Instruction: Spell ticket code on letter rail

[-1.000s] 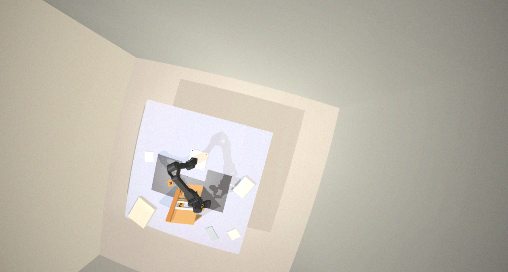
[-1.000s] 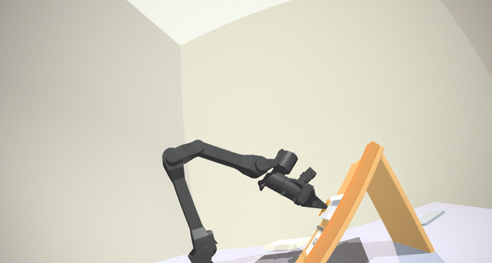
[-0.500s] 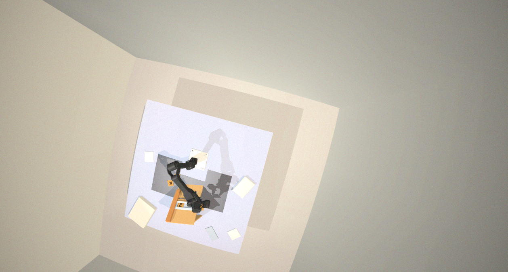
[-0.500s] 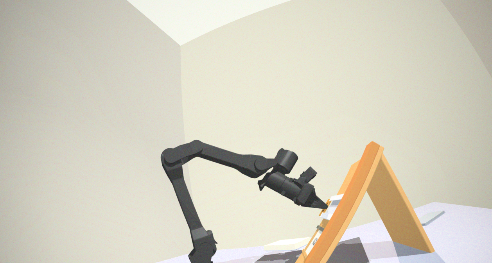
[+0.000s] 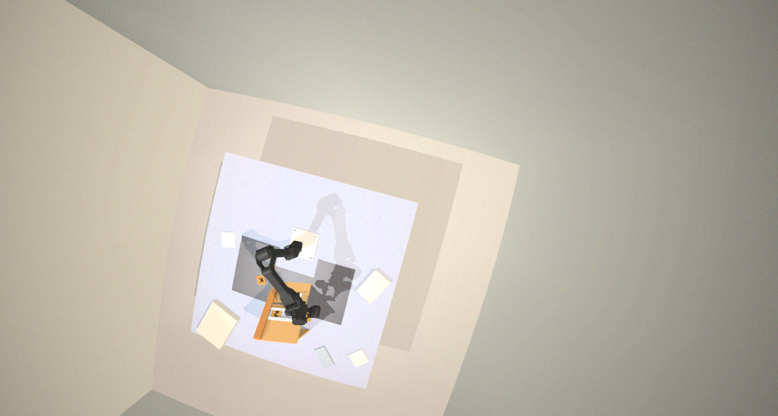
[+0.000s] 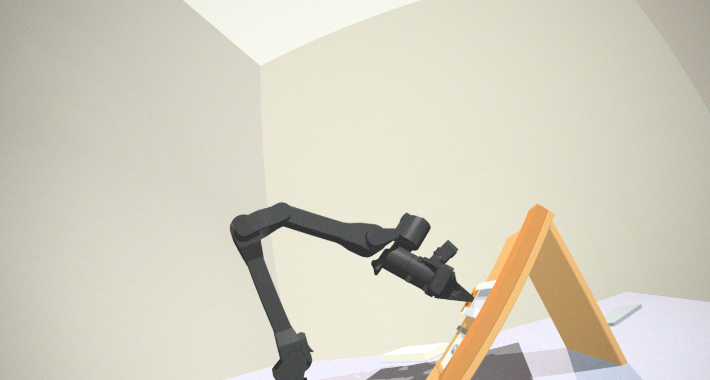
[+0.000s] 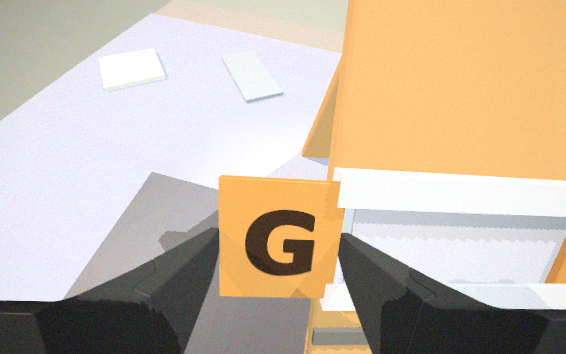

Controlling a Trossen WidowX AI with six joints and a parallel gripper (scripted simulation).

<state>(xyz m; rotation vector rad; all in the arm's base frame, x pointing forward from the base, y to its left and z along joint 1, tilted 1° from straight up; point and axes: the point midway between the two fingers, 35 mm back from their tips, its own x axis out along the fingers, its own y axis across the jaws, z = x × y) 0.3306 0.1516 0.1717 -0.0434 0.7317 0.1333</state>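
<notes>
My gripper tip is 110 mm to the left of the white ticket, 80 mm above it and 50 mm past it. From my gripper tip the other things lie so: grey slab (360 mm ahead, 160 mm below, 100 mm to the left); grey mat (170 mm to the right, 160 mm below, 150 mm behind).
</notes>
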